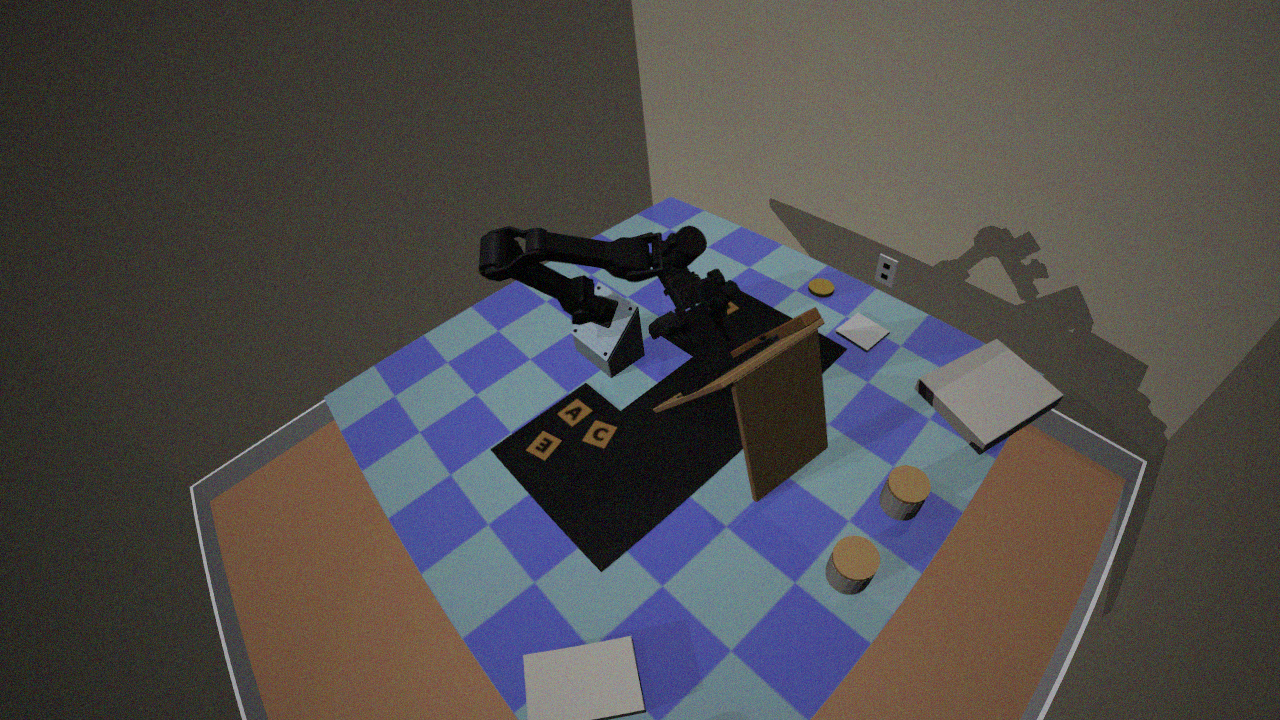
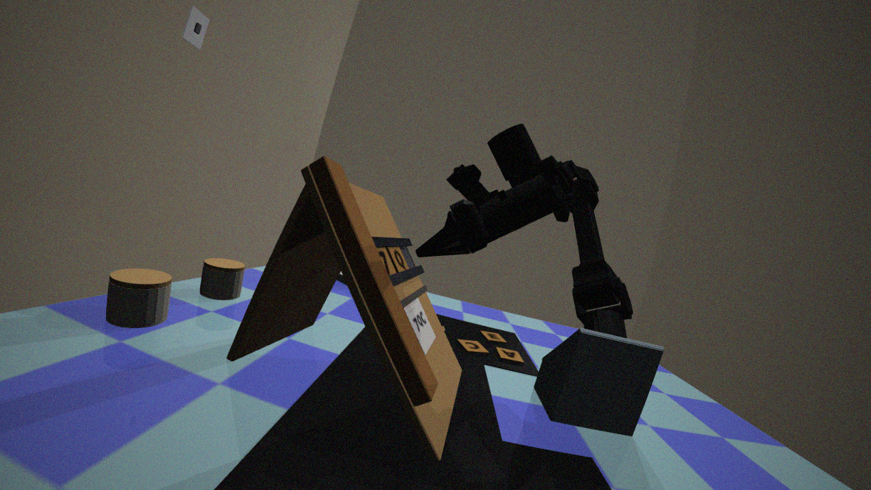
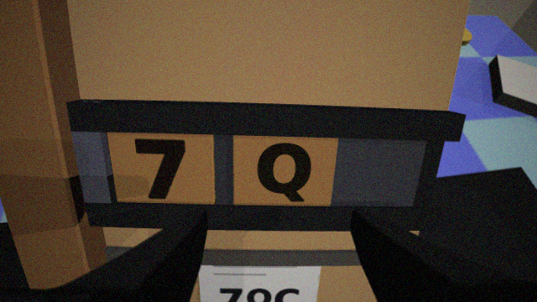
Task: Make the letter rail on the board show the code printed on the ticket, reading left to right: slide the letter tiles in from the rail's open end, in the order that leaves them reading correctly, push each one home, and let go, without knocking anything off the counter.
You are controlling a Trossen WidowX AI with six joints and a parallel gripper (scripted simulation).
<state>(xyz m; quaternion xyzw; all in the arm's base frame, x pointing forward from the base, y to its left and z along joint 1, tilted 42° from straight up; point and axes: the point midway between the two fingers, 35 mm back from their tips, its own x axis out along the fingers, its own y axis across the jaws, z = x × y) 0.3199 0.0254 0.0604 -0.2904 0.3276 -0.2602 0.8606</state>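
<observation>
Right now the q tile is 3 cm ahead of my gripper tip, 2 cm below it and 1 cm to the right of it. Round my gripper tip: white ticket 10 cm below, 2 cm behind, 1 cm to the left; then black mat 20 cm below, 13 cm behind; then small white plate 43 cm to the left, 20 cm below, 15 cm ahead.
</observation>
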